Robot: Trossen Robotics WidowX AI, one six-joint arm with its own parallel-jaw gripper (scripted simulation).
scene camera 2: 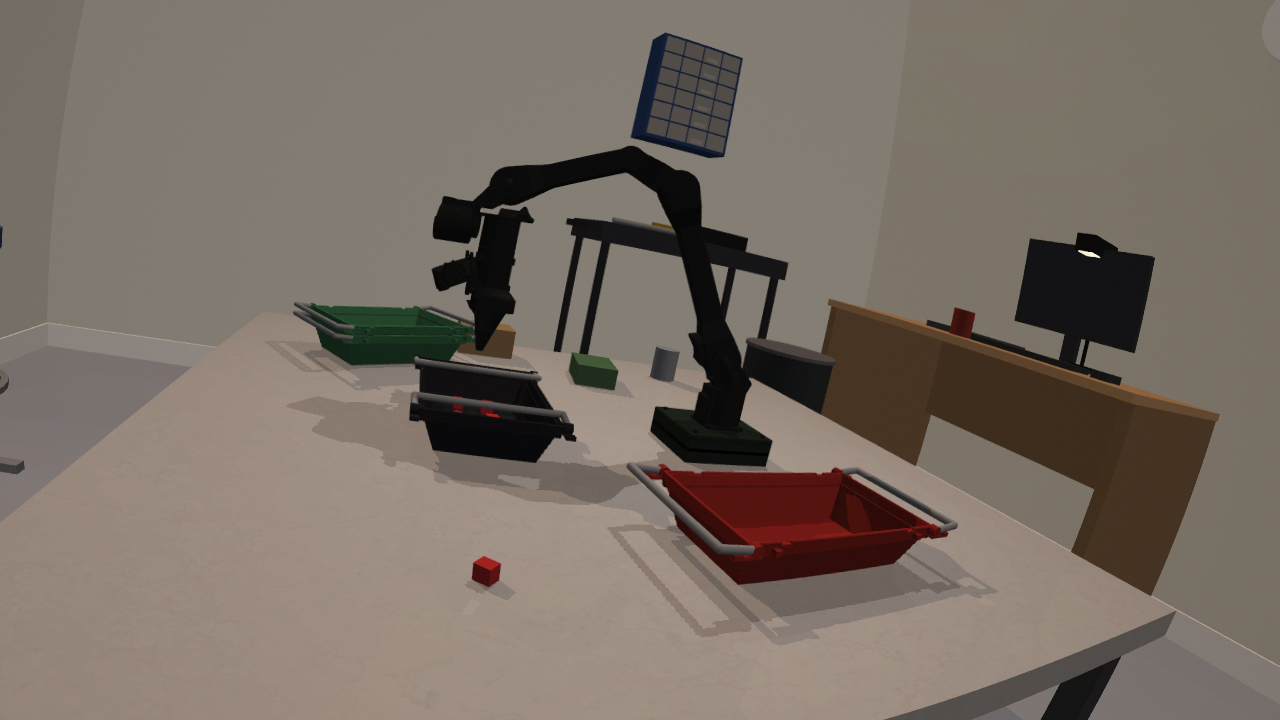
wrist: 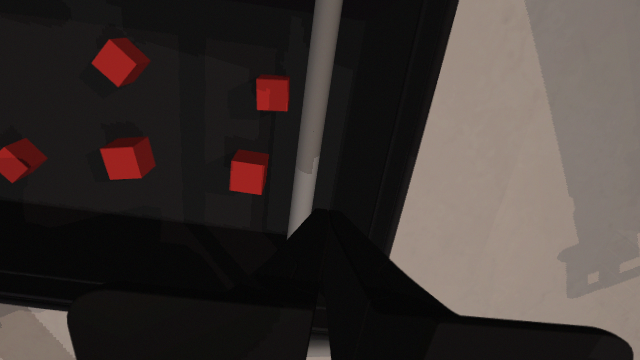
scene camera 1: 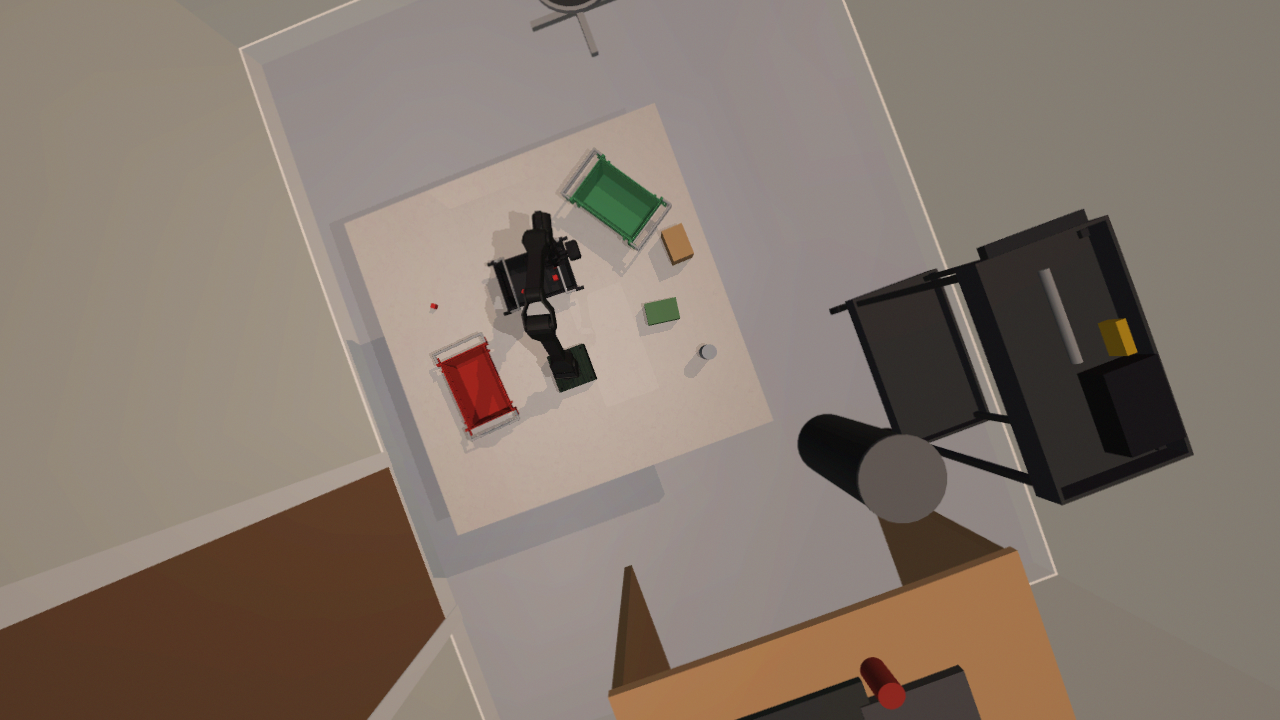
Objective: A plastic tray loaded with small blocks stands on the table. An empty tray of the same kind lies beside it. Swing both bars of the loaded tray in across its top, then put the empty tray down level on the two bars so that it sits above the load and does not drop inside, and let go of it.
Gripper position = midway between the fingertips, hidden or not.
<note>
My gripper (scene camera 2: 479, 350) is shut and holds nothing. I also see a tan box (scene camera 2: 500, 345) and a green box (scene camera 2: 587, 370).
The tan box shows as well in scene camera 1 (scene camera 1: 676, 242). The green box is seen too in scene camera 1 (scene camera 1: 666, 310). My gripper also shows in the wrist view (wrist: 325, 221). The wrist view does not show the tan box: it is out of frame. The wrist view does not show the green box: it is out of frame.
</note>
